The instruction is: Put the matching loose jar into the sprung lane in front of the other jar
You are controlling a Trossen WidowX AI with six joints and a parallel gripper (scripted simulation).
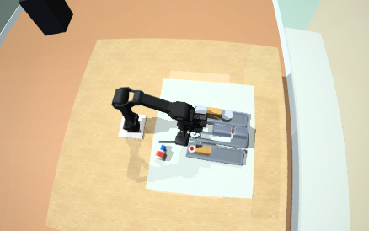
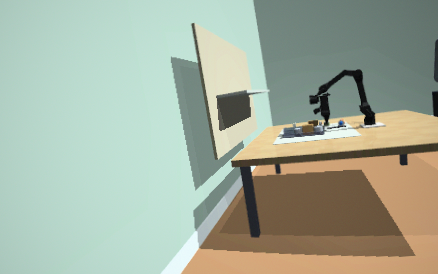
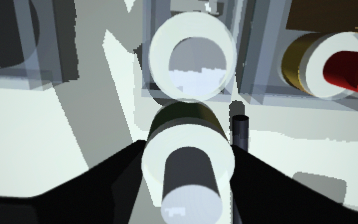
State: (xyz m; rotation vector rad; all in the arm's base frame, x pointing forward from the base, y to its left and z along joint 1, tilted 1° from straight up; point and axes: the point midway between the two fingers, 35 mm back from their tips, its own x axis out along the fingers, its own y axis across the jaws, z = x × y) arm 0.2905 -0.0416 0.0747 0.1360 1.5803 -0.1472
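Now: the thin dark rod 7 cm behind my gripper tip, 4 cm to the right of it and 4 cm below it. From my gripper tip the other things lie so: grey lane rack (20 cm ahead, 3 cm below, 1 cm to the right).
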